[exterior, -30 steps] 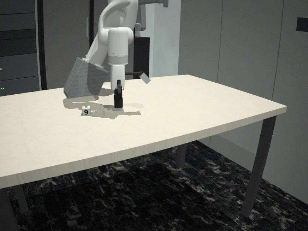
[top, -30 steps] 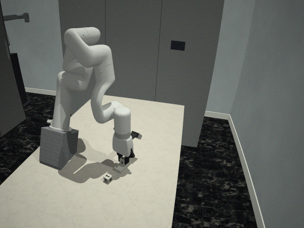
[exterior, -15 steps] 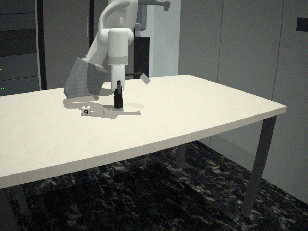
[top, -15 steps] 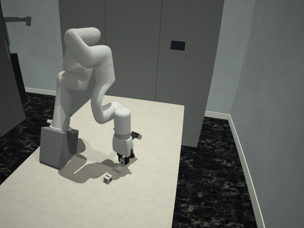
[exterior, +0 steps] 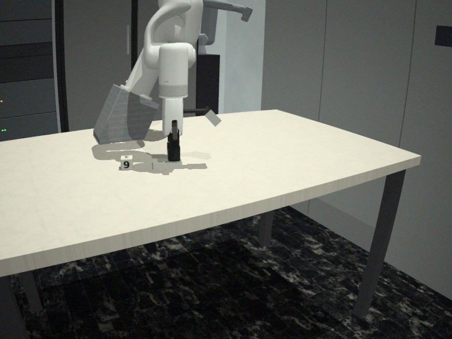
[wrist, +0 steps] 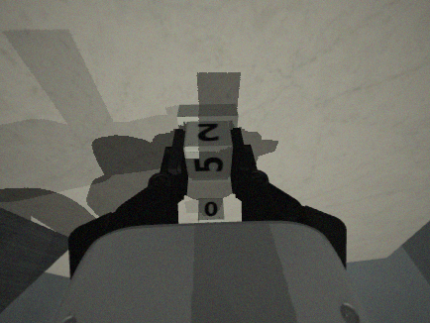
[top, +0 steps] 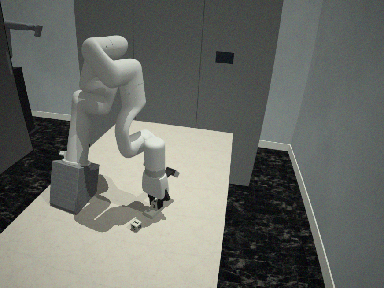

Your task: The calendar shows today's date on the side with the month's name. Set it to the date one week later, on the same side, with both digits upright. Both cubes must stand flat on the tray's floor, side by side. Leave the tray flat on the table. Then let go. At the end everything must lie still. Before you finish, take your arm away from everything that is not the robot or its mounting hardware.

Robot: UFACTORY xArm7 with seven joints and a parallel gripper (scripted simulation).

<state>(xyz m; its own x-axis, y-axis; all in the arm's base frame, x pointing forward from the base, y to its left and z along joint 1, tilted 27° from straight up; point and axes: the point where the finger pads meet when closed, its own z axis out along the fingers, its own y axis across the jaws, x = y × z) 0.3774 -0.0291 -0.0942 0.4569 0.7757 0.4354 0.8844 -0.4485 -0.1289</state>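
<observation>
The tray is 10 mm behind my hand, 20 mm to the right of it and 30 mm below it. Also, from my hand: digit cube 60 mm behind, 110 mm to the right, 30 mm below.
</observation>
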